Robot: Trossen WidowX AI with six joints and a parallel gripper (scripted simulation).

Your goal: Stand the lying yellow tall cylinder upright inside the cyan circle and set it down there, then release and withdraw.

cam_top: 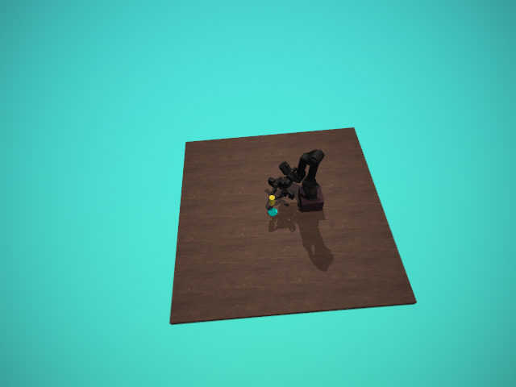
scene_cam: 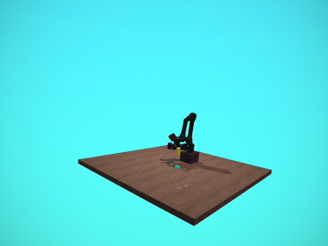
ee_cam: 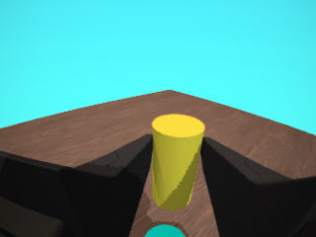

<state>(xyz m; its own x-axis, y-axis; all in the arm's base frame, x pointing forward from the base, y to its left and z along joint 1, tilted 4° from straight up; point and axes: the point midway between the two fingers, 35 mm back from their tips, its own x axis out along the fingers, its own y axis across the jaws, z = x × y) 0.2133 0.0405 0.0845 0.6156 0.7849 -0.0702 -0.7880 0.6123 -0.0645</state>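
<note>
The cyan circle lies 160 mm below my gripper tip. Round my gripper tip: yellow tall cylinder (20 mm below).
</note>
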